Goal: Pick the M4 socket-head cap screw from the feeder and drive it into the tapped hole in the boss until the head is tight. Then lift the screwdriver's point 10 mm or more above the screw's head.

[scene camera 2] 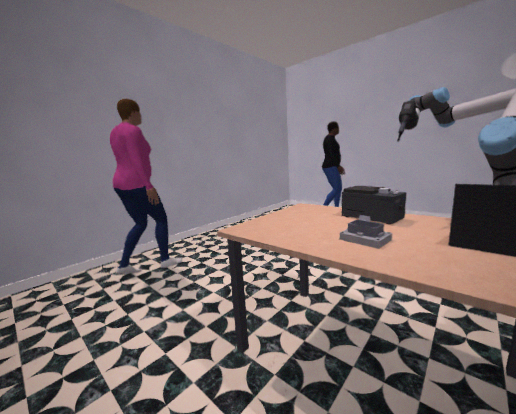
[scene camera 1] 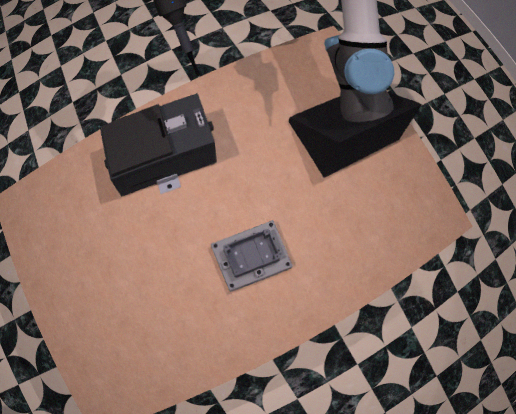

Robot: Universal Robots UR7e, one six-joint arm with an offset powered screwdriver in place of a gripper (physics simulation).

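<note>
My gripper, a dark offset screwdriver (scene camera 1: 195, 72) (scene camera 2: 399, 138), hangs point down, high above the table. In scene camera 2 its point is well above the black feeder (scene camera 1: 192, 160) (scene camera 2: 372, 206). Its bit looks thin; whether a screw sits on its tip is too small to tell. The feeder has a light plate (scene camera 1: 175, 122) and a small light part with dark spots (scene camera 1: 199, 118) on top; no single screw can be made out. The grey part (scene camera 1: 285, 267) (scene camera 2: 366, 239) lies flat on the table, apart from the feeder, with a raised rectangular housing and several dark holes. Which hole is the tapped one cannot be told.
The table (scene camera 1: 150, 300) (scene camera 2: 430, 265) carries the black robot pedestal (scene camera 1: 350, 145) (scene camera 2: 482, 220). A small metal bracket (scene camera 1: 169, 185) sticks out from the feeder's side. A person in pink (scene camera 2: 131, 160) and a person in black (scene camera 2: 331, 152) stand beyond the table.
</note>
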